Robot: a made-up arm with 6 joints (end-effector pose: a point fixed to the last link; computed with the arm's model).
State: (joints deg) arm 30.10 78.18 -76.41 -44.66 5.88 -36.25
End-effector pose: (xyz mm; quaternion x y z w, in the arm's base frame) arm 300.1 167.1 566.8 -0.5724 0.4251 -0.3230 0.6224
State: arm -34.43 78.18 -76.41 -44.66 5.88 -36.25
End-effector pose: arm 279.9 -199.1 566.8 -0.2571 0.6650 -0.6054 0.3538
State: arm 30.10 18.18 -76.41 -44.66 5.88 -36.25
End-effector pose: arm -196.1 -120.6 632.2 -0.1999 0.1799 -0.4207 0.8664
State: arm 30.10 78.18 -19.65 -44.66 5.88 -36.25
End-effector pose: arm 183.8 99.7 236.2 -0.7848 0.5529 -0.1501 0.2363
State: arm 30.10 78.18 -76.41 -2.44 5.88 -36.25
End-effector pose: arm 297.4 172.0 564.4 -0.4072 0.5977 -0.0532 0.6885
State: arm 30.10 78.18 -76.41 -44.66 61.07 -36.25
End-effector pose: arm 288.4 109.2 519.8 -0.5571 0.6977 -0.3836 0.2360
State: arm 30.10 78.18 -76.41 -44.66 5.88 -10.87
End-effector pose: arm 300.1 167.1 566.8 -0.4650 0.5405 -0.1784 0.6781
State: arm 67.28 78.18 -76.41 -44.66 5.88 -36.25
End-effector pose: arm 138.1 314.5 566.8 -0.6781 0.2205 -0.1077 0.6928
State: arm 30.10 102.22 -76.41 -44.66 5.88 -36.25
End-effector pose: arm 437.9 247.0 386.7 -0.6830 0.4942 -0.2572 0.4723
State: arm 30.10 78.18 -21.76 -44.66 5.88 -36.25
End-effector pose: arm 192.9 104.9 245.2 -0.7801 0.5505 -0.1575 0.2523
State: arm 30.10 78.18 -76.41 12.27 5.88 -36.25
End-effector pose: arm 296.3 173.9 564.6 -0.3355 0.6398 0.0444 0.6900
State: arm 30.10 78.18 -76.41 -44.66 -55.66 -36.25
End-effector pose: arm 240.6 194.1 618.6 -0.4368 0.0108 -0.1700 0.8833
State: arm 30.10 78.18 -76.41 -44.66 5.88 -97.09
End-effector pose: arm 300.1 167.1 566.8 -0.7088 0.0768 -0.5936 0.3731
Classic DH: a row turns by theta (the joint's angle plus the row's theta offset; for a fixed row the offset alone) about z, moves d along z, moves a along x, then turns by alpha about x. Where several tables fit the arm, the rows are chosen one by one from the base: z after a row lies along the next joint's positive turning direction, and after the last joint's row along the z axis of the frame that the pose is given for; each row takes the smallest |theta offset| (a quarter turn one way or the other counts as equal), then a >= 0, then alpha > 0; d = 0 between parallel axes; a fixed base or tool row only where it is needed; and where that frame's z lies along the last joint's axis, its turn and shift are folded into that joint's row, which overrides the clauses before.
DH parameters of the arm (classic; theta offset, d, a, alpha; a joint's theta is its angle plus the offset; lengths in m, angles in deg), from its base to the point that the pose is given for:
joint 1: 0 0.1028 0 -90
joint 2: 7.79 0 -0.4242 0
joint 3: 77.21 0 -0.0258 90
joint 4: 0 0.2939 0 -90
joint 5: 0 0 0.0001 90
joint 6: 0 0.0815 0 0

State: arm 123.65 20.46 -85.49 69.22 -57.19 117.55
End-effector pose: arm 222.4 -218.7 638.5 -0.3677 0.2434 -0.4454 0.7792
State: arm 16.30 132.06 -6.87 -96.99 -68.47 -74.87
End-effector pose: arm 147.5 121.5 88.0 -0.7887 0.0895 0.3891 0.4674
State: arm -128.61 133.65 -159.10 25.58 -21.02 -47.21
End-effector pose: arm -399.4 -480.0 599.6 0.3183 0.1506 -0.9138 0.2023
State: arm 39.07 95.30 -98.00 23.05 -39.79 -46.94
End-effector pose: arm 354.1 261.2 636.8 -0.1144 0.3790 0.0338 0.9177
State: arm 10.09 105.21 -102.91 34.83 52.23 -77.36
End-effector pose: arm 496.0 125.7 482.4 -0.5536 0.7093 0.0548 0.4328
